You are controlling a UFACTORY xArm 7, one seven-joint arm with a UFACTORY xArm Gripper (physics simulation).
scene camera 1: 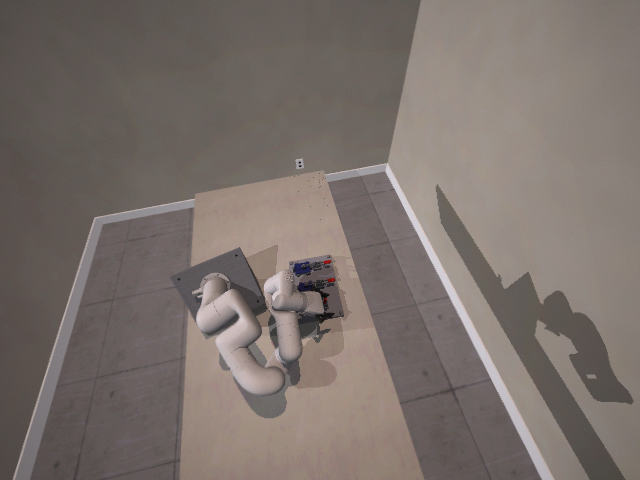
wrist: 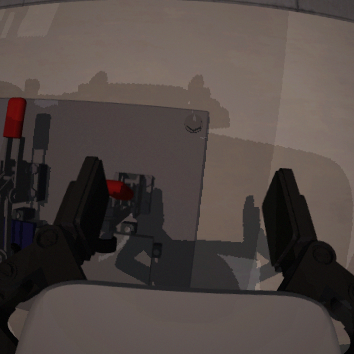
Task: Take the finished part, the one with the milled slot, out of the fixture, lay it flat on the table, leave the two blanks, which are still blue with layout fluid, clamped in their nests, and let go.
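Places are measured from the arm's base along level axes (x ahead, y left, z up), in metres.
Pixels of known places: gripper, fingertip midpoint: (scene camera 1: 329, 305) (wrist: 187, 181); arm's base at its link origin: (scene camera 1: 215, 285).
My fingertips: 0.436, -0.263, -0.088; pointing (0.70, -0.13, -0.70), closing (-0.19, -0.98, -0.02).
Ahead of a thing's pixels: the offset from my fingertips to its top centre, as dx, dy, dz. "spot": to the spot under its first point. Level surfaces: height alone.
My gripper (scene camera 1: 325, 305) (wrist: 187, 181) is open and empty above the fixture plate @[spot: +0.061, +0.056, -0.125] (scene camera 1: 336, 299) (wrist: 165, 130). In the wrist view its left finger is over the plate by the third clamp, its right finger beyond the plate's edge. The third clamp's red handle @[spot: -0.003, +0.044, -0.042] (scene camera 1: 325, 300) (wrist: 120, 190) shows partly behind the left finger, pointing up. The finished part's nest is below it, shadowed and partly covered by the gripper body; I cannot clearly make out the part or its slot. One blue blank @[-0.033, +0.285, -0.104] (scene camera 1: 301, 267) sits in the far nest, the other blue blank (scene camera 1: 306, 286) (wrist: 23, 234) in the middle nest.
The far clamp's red handle @[+0.098, +0.253, -0.083] (scene camera 1: 327, 261) and the middle clamp's red handle @[spot: +0.073, +0.142, -0.079] (scene camera 1: 331, 280) (wrist: 15, 117) lie low, towards the plate's right edge in the scene view. A bolt head @[spot: +0.049, -0.014, -0.118] (wrist: 193, 123) marks a plate corner. The table @[dz -0.140] (scene camera 1: 305, 434) (wrist: 240, 65) extends around the plate.
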